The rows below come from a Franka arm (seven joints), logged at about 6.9 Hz.
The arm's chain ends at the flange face. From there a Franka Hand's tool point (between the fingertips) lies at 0.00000 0.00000 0.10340 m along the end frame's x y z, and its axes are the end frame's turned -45 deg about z.
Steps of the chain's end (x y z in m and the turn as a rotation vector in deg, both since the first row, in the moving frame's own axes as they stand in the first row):
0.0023, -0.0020, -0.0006, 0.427, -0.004, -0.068
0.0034, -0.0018, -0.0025, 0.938, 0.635, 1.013
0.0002, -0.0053, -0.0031, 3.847, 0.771, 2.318
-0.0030, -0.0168, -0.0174, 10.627, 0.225, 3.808
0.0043, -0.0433, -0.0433, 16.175, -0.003, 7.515
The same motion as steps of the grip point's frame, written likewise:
0.0036, -0.0003, -0.0006, 0.305, 0.299, -0.068
0.0057, 0.0008, -0.0025, 0.214, 1.112, 1.013
0.0099, -0.0074, -0.0033, 2.175, 3.265, 2.318
0.0240, -0.0267, -0.0192, 7.355, 7.674, 3.808
0.0553, -0.0465, -0.0474, 11.440, 11.435, 7.515

